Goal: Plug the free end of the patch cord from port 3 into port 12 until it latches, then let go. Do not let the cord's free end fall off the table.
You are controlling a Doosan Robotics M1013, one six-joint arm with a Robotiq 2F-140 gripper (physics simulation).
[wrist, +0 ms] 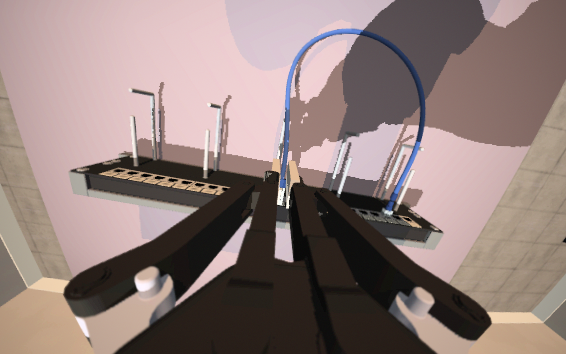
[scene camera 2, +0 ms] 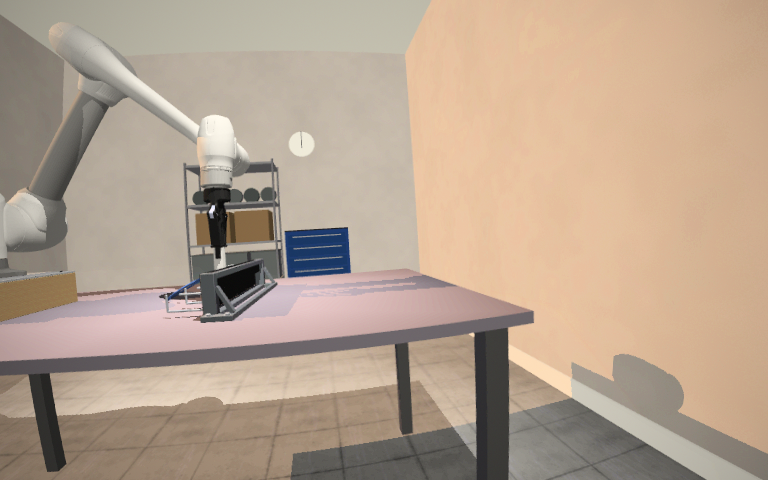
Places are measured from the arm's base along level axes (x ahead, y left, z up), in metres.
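Pixels of known places: gripper, fingertip midpoint: [wrist: 282, 170].
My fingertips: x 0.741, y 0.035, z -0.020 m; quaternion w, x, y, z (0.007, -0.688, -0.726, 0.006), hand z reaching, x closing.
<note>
Behind a point stands the place of what it marks.
The patch panel [scene camera 2: 208, 294] @(y -0.217, x 0.798, z -0.052 m) [wrist: 79, 183] @(y -0.205, x 0.796, z -0.007 m) stands on the table, with a row of tan ports [wrist: 167, 181] @(y -0.106, x 0.781, z -0.022 m) and a grey stretch of ports nearer its right end in the wrist view. The blue patch cord [scene camera 2: 184, 289] [wrist: 423, 107] arches from a port near that right end to my fingers. My gripper [scene camera 2: 219, 257] @(y 0.035, x 0.741, z -0.020 m) [wrist: 282, 170] @(y 0.035, x 0.741, z -0.020 m) is shut on the cord's free-end plug [wrist: 281, 196] @(y 0.039, x 0.771, z -0.010 m), over the middle part of the panel. The fingers hide the ports beneath and part of the plug, so I cannot tell which port it is at or whether it is seated.
Thin metal cable guides [scene camera 2: 167, 304] @(y -0.173, x 0.682, z -0.076 m) [wrist: 153, 125] @(y -0.170, x 0.725, z -0.091 m) and pale posts [wrist: 207, 152] @(y -0.069, x 0.743, z -0.053 m) stick out from the panel on both sides of my fingers. The pink table [scene camera 2: 362, 316] @(y -0.287, x 1.123, z -0.108 m) [wrist: 45, 105] @(y -0.363, x 0.725, z -0.108 m) bears the panel. A shelf rack [scene camera 2: 186, 220] and a blue drawer cabinet [scene camera 2: 317, 253] stand behind the table.
</note>
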